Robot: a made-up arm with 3 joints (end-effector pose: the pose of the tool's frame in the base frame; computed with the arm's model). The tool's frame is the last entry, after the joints.
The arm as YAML. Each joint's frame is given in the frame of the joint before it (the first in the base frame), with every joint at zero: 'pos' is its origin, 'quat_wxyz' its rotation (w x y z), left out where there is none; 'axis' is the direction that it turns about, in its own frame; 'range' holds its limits. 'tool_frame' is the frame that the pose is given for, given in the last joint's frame.
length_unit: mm
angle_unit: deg
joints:
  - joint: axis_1
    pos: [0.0, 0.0, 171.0]
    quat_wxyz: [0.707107, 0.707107, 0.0, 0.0]
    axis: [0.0, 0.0, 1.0]
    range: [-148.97, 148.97]
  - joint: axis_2
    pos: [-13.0, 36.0, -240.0]
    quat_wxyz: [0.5, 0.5, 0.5, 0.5]
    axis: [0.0, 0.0, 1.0]
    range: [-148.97, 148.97]
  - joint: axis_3
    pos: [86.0, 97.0, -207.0]
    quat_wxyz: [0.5, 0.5, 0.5, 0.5]
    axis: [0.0, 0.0, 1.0]
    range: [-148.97, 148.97]
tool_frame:
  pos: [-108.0, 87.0, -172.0]
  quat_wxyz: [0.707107, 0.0, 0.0, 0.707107]
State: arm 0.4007 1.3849 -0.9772
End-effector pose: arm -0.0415 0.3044 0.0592 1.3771 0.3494 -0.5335
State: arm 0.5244 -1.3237 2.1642
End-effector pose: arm -0.3589 0.1358 0.0762 -1.1114 1.0361 1.4471
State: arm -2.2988 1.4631 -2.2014
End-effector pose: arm -0.0290 0.3007 0.4434 1.2152 -1.3908 1.3814
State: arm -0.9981 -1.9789 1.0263
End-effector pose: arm -0.1117 0.1478 0.4171 -1.4085 1.6264 1.6152
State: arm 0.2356 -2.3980 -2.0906
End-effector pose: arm -0.2237 0.3482 0.3769 -1.2730 -2.4490 -1.0937
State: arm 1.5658 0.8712 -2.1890
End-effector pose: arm 0.1948 0.1574 -0.0124 1.6634 -0.0645 -1.0250
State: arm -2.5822 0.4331 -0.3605
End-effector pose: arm 0.0569 0.2519 0.2695 -0.3027 2.5723 -0.6926
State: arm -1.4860 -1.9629 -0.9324
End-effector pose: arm 0.1561 0.1997 0.2660 -1.6472 0.1397 0.7325
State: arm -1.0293 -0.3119 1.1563
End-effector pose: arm -0.1924 0.2385 0.3864 0.3426 1.0808 1.1995
